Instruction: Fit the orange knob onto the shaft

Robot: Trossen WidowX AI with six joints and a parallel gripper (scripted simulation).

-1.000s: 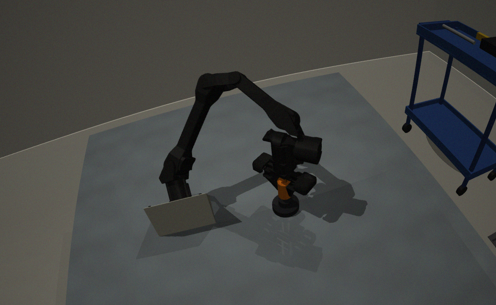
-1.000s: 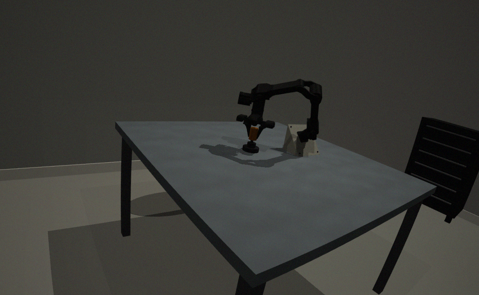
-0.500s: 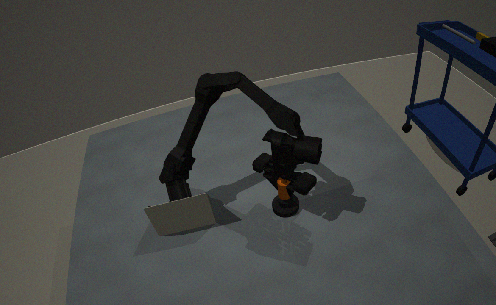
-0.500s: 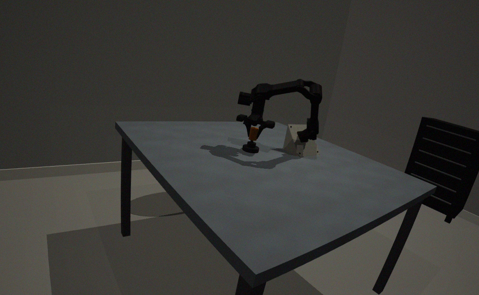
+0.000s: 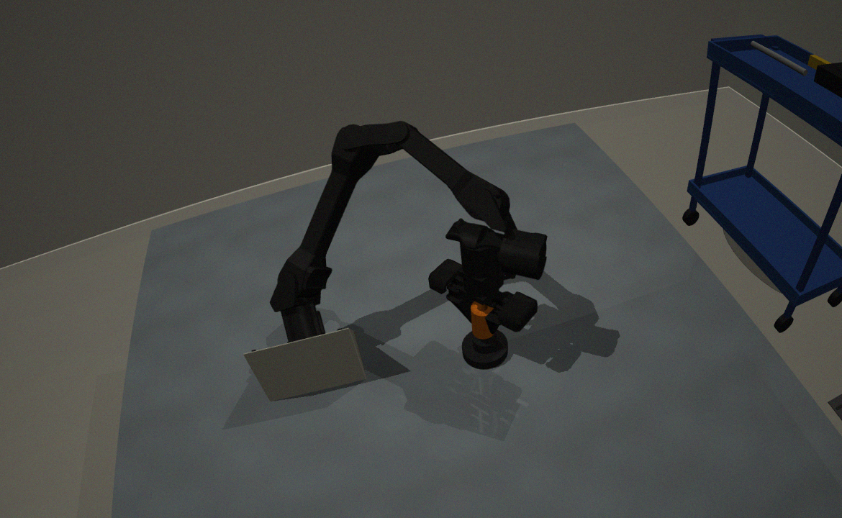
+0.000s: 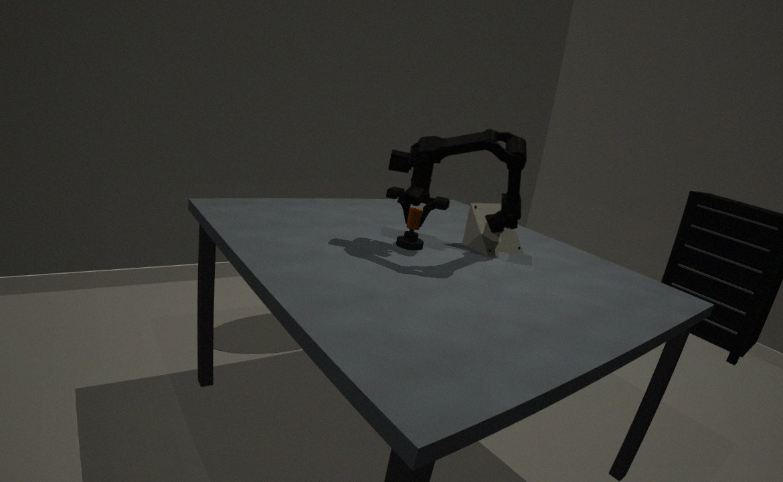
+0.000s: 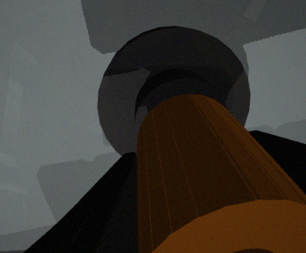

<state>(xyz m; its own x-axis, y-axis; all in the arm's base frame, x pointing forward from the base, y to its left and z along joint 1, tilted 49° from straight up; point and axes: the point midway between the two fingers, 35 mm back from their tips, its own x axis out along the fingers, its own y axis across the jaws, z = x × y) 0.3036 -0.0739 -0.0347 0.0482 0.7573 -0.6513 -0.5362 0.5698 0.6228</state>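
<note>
Right now my gripper tip is 20 mm below the orange knob. Also, from my gripper tip: dark round pedestal (40 mm below).
</note>
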